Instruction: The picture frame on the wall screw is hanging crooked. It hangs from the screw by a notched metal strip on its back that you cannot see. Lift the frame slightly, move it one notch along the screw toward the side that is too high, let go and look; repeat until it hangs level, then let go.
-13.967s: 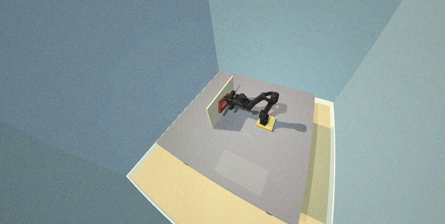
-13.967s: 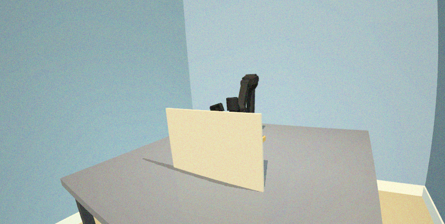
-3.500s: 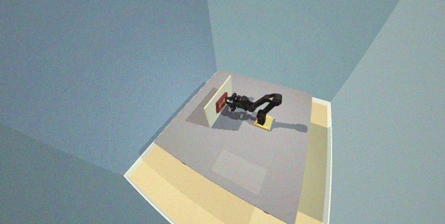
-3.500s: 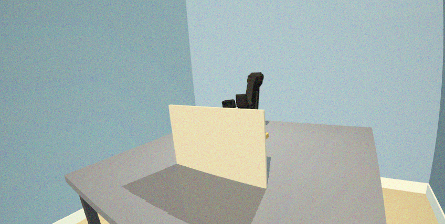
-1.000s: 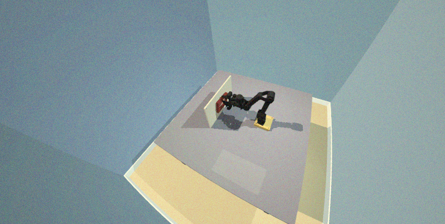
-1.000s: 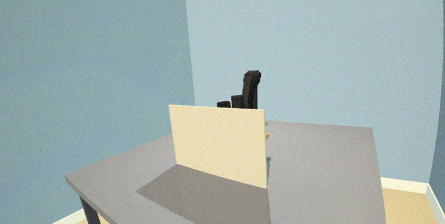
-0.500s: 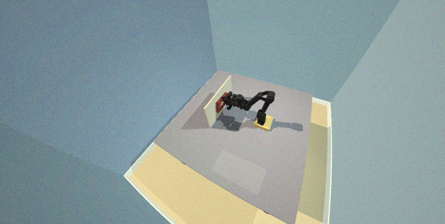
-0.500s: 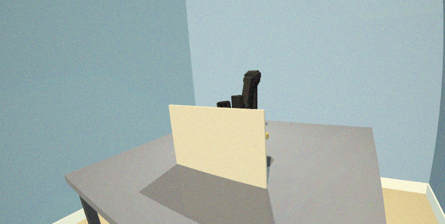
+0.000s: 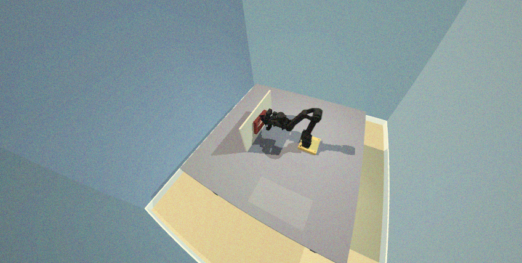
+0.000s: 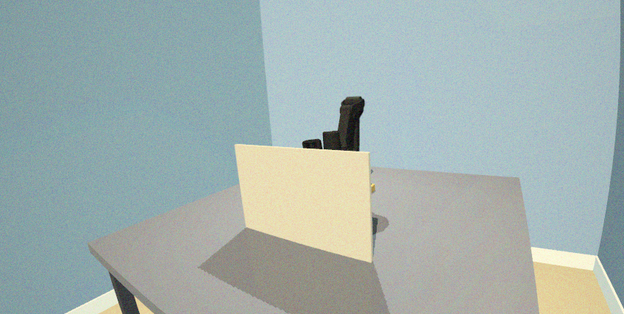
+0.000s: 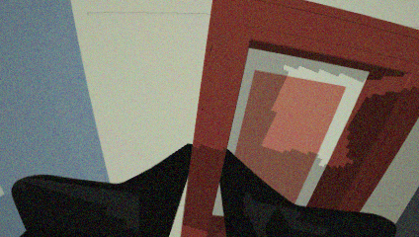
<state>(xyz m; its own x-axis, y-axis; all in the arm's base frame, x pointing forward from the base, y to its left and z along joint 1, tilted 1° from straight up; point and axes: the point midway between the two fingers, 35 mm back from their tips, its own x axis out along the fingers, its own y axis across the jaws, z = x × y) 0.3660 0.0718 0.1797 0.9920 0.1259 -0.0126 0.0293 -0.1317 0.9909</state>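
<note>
My gripper tip is 5 cm above the dark red picture frame and 1 cm to the right of it. The rest, counted from my gripper tip: cream wall panel (6 cm below, 2 cm ahead, 1 cm to the right).
</note>
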